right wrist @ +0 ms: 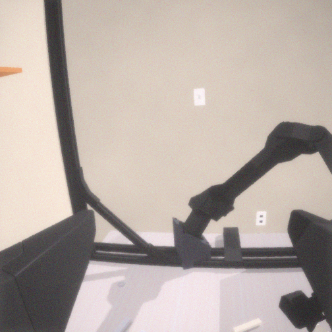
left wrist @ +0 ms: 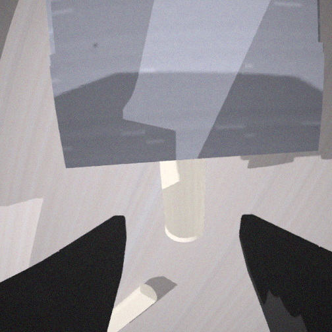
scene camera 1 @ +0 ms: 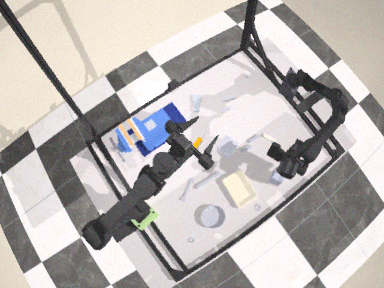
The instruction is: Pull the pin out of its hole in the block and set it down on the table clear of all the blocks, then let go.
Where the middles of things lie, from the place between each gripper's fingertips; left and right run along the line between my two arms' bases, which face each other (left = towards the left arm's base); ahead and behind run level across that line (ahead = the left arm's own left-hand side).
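Counting from my right hand, I find the cream pin [left wrist: 182, 181] 250 mm ahead, 220 mm to the left and 380 mm below. The cream box [scene camera 1: 240, 189] is 180 mm ahead of that same right hand and 30 mm to the left of it, and it sits 410 mm below.
As for my left hand, the box is 21 cm to the right of it, 6 cm behind it and 3 cm below it. The pin is 2 cm to the right of my left hand and 1 cm ahead of it.
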